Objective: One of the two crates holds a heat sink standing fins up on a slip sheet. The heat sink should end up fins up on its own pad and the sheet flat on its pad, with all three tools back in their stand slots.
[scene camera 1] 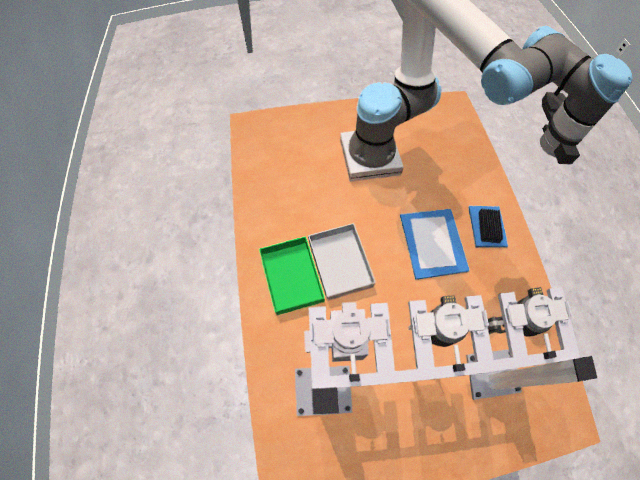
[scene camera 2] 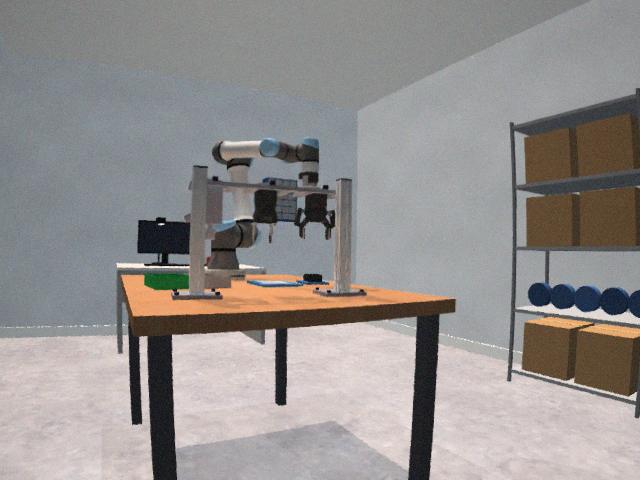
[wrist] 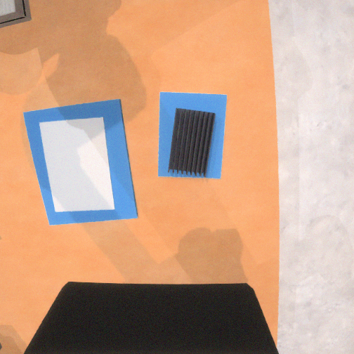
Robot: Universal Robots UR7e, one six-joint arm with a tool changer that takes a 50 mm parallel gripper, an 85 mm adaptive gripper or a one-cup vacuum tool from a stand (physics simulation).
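Places are measured from the arm's base along level axes (x back, y right, z up), in metres.
Pixels of known places: arm's base, link origin: (scene camera 1: 372, 149) (scene camera 2: 223, 269).
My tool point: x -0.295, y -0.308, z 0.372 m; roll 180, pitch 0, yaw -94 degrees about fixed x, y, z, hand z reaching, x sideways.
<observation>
Ahead of a thing's pixels: the offset from my tool point to its top centre. "pt": to the spot under its first point.
The black heat sink @(dx +0.003, dy -0.024, dz -0.378 m) (scene camera 1: 490, 225) (scene camera 2: 312, 277) (wrist: 192, 142) stands fins up on the smaller blue pad @(pt dx +0.008, dy +0.024, dz -0.409 m) (scene camera 1: 474, 227) (wrist: 167, 125), turned slightly against its edges. The pale slip sheet @(dx -0.028, dy +0.169, dz -0.406 m) (scene camera 1: 431, 242) (wrist: 75, 165) lies flat inside the border of the larger blue pad @(pt dx +0.009, dy +0.238, dz -0.408 m) (scene camera 1: 408, 232) (wrist: 75, 112). The arm's end (scene camera 1: 553, 144) carries no tool and is high at the right. All three tools are in the stand: the vacuum tool @(dx -0.313, dy +0.486, dz -0.054 m) (scene camera 1: 350, 330) at the left, the 50 mm gripper (scene camera 2: 270, 237) in the middle, the adaptive gripper (scene camera 2: 315, 235) at the right with fingers apart.
The green crate @(dx -0.096, dy +0.589, dz -0.375 m) (scene camera 1: 292, 276) (scene camera 2: 165, 281) and the grey crate @(dx -0.067, dy +0.449, dz -0.375 m) (scene camera 1: 341, 263) stand side by side, both empty. The tool stand (scene camera 1: 403, 376) (scene camera 2: 197, 232) spans the table's front. A black block (wrist: 155, 320) fills the bottom of the wrist view.
</observation>
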